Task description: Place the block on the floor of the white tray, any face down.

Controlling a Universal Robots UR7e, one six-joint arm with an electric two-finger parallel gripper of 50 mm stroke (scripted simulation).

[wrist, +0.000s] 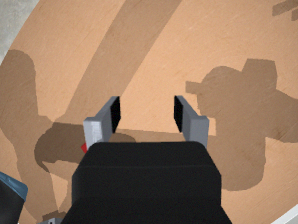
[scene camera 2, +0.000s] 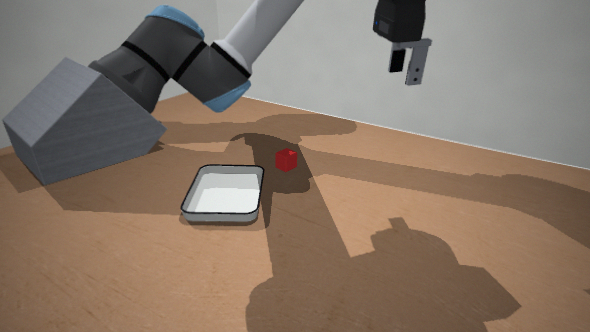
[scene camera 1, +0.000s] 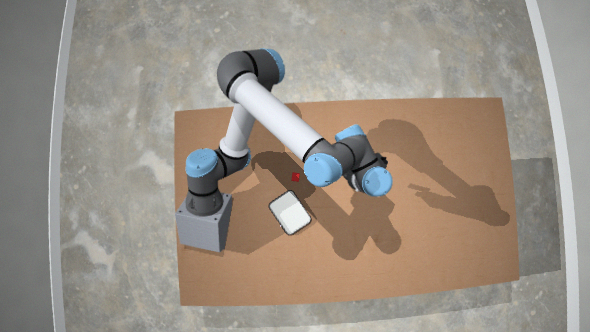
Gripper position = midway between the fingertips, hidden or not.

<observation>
In view: the gripper (scene camera 2: 403, 77) and a white tray (scene camera 2: 218, 190).
The white tray shows as well in scene camera 1 (scene camera 1: 288, 210). The gripper is seen too in the wrist view (wrist: 147, 107).
</observation>
